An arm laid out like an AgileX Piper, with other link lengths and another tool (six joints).
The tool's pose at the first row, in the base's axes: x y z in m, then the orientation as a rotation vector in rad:
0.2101, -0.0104, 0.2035, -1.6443, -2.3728, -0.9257
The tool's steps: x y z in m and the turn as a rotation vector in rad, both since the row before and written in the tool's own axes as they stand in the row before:
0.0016, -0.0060, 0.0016, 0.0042, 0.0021, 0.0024
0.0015, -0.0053, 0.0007, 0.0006, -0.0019, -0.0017
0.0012, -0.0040, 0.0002, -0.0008, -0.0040, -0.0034
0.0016, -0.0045, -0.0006, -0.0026, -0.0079, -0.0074
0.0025, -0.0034, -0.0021, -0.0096, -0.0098, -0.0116
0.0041, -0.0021, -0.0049, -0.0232, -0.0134, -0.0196
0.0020, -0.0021, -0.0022, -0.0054, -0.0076, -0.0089
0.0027, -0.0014, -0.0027, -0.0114, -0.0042, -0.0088
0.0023, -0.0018, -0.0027, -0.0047, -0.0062, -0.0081
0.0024, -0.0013, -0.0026, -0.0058, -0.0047, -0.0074
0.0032, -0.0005, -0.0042, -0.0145, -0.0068, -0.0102
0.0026, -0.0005, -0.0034, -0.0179, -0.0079, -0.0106
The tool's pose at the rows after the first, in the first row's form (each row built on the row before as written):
0.2046, -0.0096, 0.2004, -1.6435, -2.3693, -0.9209
0.1995, -0.0092, 0.1983, -1.6431, -2.3723, -0.9192
0.1955, -0.0090, 0.1970, -1.6433, -2.3784, -0.9184
0.1907, -0.0091, 0.1963, -1.6432, -2.3910, -0.9183
0.1862, -0.0090, 0.1976, -1.6427, -2.4088, -0.9272
0.1814, -0.0087, 0.2023, -1.6411, -2.4363, -0.9537
0.1781, -0.0087, 0.2039, -1.6400, -2.4501, -0.9578
0.1749, -0.0082, 0.2064, -1.6377, -2.4612, -0.9722
0.1715, -0.0081, 0.2085, -1.6359, -2.4734, -0.9761
0.1685, -0.0078, 0.2108, -1.6338, -2.4838, -0.9823
0.1653, -0.0074, 0.2150, 1.6271, 2.4888, 0.9963
0.1626, -0.0071, 0.2183, 1.6080, 2.4735, 1.0060

